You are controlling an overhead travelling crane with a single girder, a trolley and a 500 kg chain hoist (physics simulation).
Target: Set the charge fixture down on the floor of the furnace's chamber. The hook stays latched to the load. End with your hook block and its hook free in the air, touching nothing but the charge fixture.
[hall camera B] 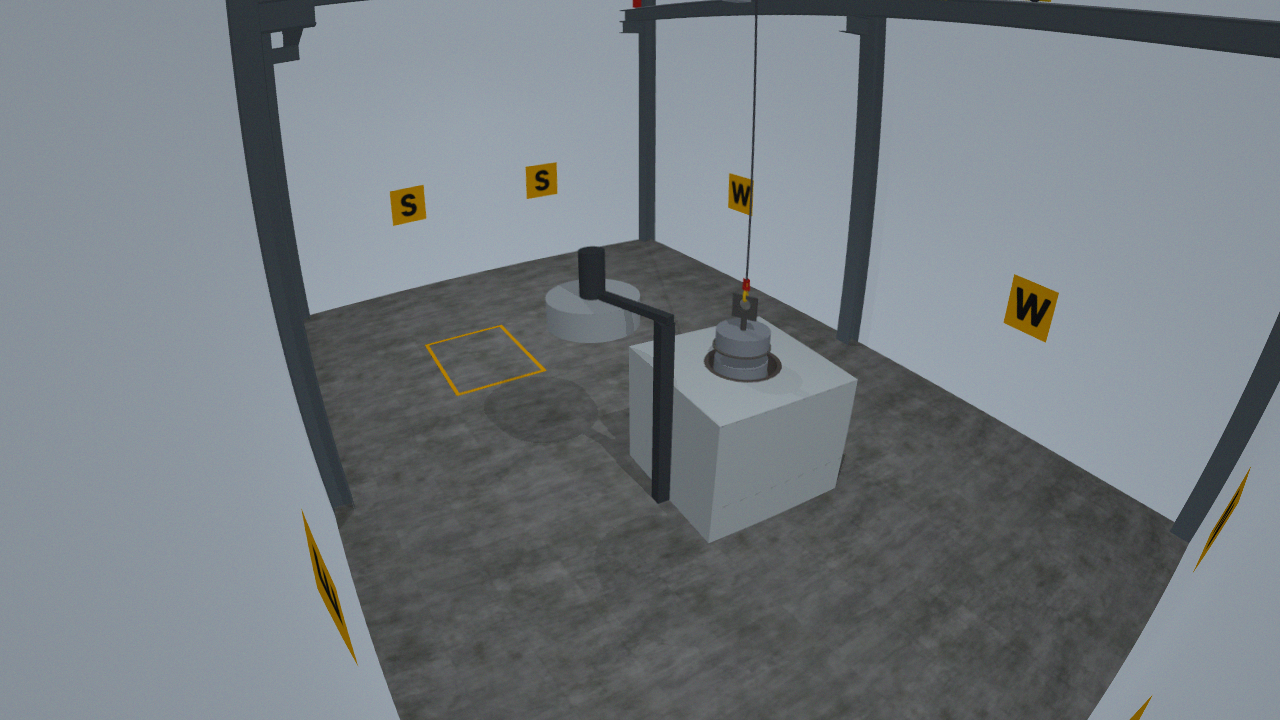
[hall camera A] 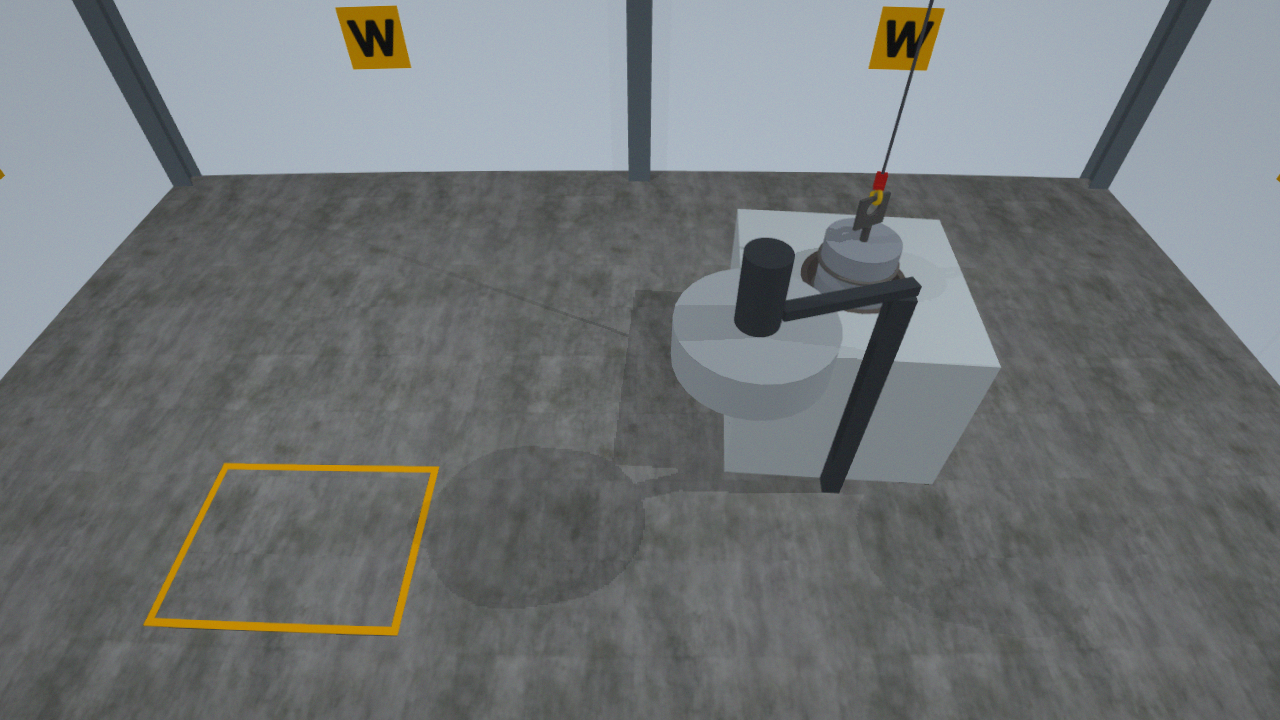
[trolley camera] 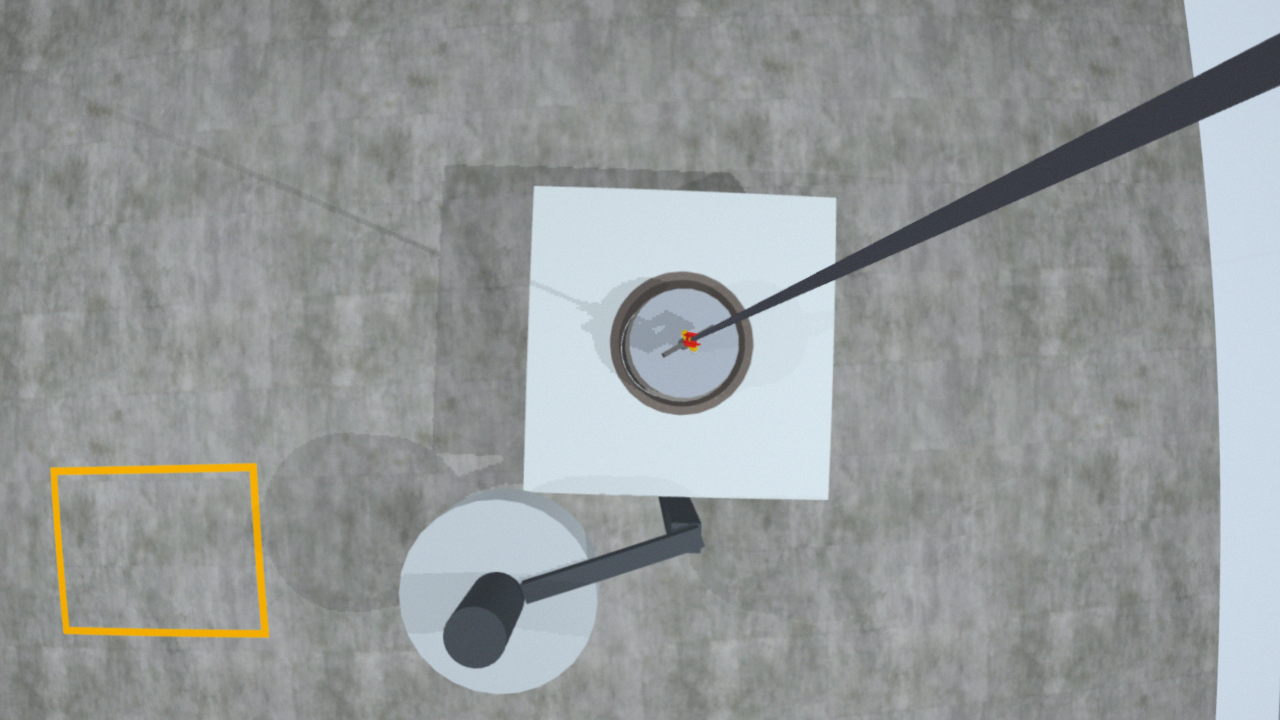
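Observation:
The charge fixture point(hall camera A: 861, 255) point(hall camera B: 742, 342) point(trolley camera: 714, 371), a stack of grey discs with a lifting plate on top, hangs upright. Its lower end is inside the round, brown-rimmed opening point(trolley camera: 682, 409) in the top of the white furnace point(hall camera A: 778, 438) point(hall camera B: 778, 465) point(trolley camera: 572, 402); its upper discs stand above the furnace top. In the trolley camera a thin dark gap shows around its disc. My hook point(hall camera A: 876, 197) point(hall camera B: 744, 295) point(trolley camera: 690, 340), yellow under a red block, is latched in the lifting plate, well above the furnace top. The chamber floor and the fixture's lower end are hidden.
The round furnace lid point(hall camera A: 760, 385) point(hall camera B: 572, 322) point(trolley camera: 447, 537), with a black cylinder on it, is swung aside on a dark arm and post point(hall camera A: 863, 402) point(hall camera B: 663, 411) beside the furnace. A yellow outlined square point(hall camera A: 331, 467) point(hall camera B: 501, 382) point(trolley camera: 153, 468) is marked on the floor beyond the lid.

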